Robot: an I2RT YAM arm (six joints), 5 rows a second.
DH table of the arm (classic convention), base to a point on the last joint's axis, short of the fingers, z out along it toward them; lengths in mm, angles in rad. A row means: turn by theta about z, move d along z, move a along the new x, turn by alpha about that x. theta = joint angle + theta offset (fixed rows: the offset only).
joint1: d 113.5  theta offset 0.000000  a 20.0  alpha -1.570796
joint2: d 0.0  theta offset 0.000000  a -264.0  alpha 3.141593
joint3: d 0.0  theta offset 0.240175  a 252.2  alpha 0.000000
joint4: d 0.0  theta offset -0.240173  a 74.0  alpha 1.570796
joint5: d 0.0  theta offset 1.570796  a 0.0  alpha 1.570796
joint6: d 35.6  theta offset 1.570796  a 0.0  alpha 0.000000
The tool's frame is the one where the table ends.
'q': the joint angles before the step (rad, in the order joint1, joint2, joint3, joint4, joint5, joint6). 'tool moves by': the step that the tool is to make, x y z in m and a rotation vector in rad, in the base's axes. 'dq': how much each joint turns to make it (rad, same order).
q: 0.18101 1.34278 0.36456 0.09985 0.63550 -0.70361
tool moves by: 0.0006 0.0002 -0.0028 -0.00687 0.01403 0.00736
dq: 0.00025 0.01638 -0.00056 0.00792 -0.00125 -0.01016
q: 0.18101 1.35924 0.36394 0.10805 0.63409 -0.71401
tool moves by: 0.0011 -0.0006 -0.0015 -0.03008 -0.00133 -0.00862
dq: 0.00011 0.01527 -0.00187 0.02223 0.02861 -0.01523
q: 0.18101 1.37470 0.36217 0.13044 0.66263 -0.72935
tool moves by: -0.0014 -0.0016 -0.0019 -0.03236 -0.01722 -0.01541
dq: -0.00158 0.00541 -0.01780 0.04397 0.03563 -0.01529
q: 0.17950 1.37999 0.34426 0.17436 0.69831 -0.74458
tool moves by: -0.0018 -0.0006 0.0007 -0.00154 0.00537 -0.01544
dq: 0.00007 -0.01000 0.00143 -0.02673 0.01044 0.01506
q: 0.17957 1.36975 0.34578 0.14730 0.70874 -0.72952
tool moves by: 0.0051 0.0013 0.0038 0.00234 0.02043 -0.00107
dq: 0.00131 0.00882 0.03622 -0.05187 -0.00313 0.00738
